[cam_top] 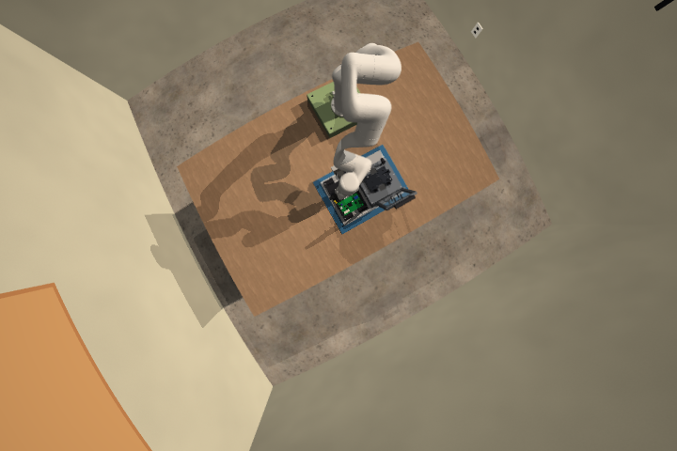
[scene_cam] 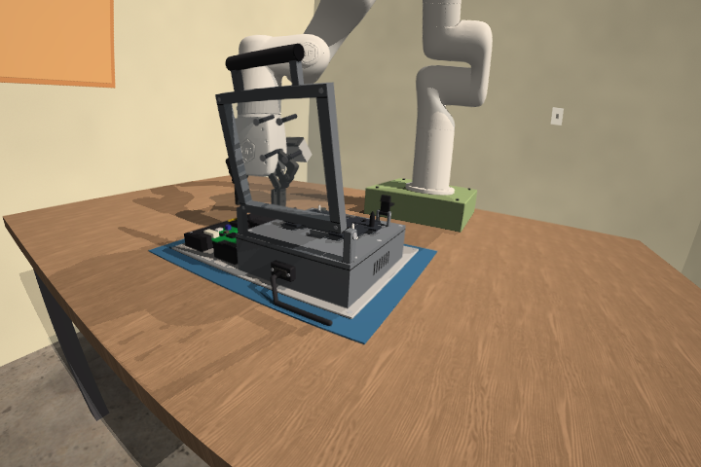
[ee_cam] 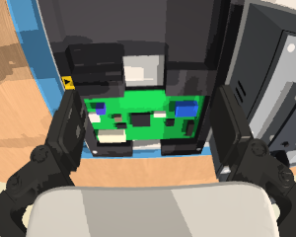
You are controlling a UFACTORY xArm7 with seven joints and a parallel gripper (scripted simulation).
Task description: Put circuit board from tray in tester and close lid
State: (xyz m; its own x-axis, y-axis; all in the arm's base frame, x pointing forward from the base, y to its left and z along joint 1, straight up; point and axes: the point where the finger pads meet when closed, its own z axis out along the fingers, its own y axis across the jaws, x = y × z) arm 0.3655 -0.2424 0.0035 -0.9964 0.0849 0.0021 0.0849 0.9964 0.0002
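My hand is 60 mm short of the green circuit board, 50 mm above it and 10 mm to the left of it. Round my hand: latch hook: 230 mm to the left, 20 mm behind, 20 mm above; then tester lid: 160 mm ahead, 150 mm to the left, 120 mm above.
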